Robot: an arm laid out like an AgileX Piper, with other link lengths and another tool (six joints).
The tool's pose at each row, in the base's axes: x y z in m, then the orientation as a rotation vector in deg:
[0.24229, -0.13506, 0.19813, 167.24, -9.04, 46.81]
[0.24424, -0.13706, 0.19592, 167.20, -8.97, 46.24]
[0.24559, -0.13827, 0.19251, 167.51, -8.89, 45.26]
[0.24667, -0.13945, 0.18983, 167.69, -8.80, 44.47]
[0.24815, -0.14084, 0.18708, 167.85, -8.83, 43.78]
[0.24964, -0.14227, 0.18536, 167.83, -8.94, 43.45]
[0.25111, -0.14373, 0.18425, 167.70, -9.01, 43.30]
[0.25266, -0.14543, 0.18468, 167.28, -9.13, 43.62]
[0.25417, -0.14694, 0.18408, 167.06, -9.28, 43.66]
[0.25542, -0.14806, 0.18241, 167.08, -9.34, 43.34]
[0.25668, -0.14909, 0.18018, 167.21, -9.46, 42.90]
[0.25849, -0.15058, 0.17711, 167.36, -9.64, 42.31]
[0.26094, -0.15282, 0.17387, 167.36, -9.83, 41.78]
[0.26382, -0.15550, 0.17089, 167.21, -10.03, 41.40]
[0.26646, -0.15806, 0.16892, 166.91, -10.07, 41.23]
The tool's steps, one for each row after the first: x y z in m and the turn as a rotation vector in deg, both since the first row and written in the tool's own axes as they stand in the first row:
[0.00065, 0.00156, 0.00313, -0.19, -0.34, -0.11]
[0.00010, 0.00233, 0.00688, -0.16, -1.01, -0.20]
[-0.00030, 0.00316, 0.00986, -0.20, -1.54, -0.30]
[-0.00037, 0.00414, 0.01314, -0.24, -2.01, -0.32]
[0.00010, 0.00524, 0.01554, -0.36, -2.21, -0.28]
[0.00087, 0.00641, 0.01743, -0.53, -2.28, -0.28]
[0.00254, 0.00793, 0.01808, -0.86, -2.00, -0.26]
[0.00361, 0.00918, 0.01955, -1.07, -1.93, -0.21]
[0.00388, 0.01000, 0.02176, -1.14, -2.13, -0.20]
[0.00386, 0.01070, 0.02443, -1.15, -2.44, -0.13]
[0.00391, 0.01171, 0.02816, -1.19, -2.85, -0.04]
[0.00446, 0.01337, 0.03245, -1.35, -3.19, 0.03]
[0.00554, 0.01543, 0.03680, -1.62, -3.41, 0.09]
[0.00694, 0.01748, 0.04016, -1.95, -3.45, 0.03]

